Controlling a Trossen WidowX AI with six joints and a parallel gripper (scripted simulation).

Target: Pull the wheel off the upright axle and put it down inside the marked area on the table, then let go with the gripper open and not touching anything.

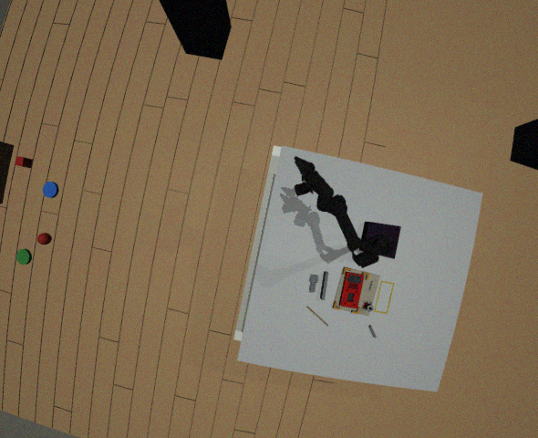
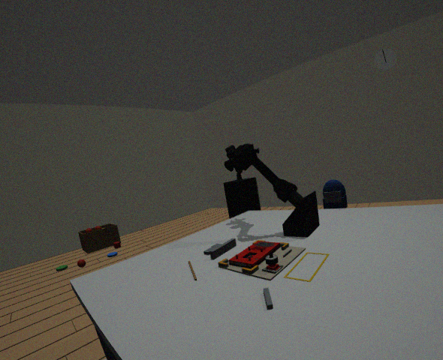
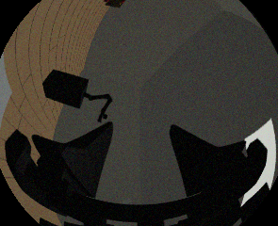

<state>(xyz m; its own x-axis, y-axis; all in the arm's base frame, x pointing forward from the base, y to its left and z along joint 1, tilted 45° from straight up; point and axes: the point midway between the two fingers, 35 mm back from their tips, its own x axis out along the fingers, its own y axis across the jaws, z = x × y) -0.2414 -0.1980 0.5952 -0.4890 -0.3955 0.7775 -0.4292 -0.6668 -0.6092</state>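
My gripper tip is 740 mm short of the wooden stick, 430 mm above it and 360 mm to the right of it. The rest, counted from my gripper tip: grey bar 760 mm ahead, 710 mm to the left, 430 mm below; dark wheel 640 mm to the left, 610 mm ahead, 400 mm below.
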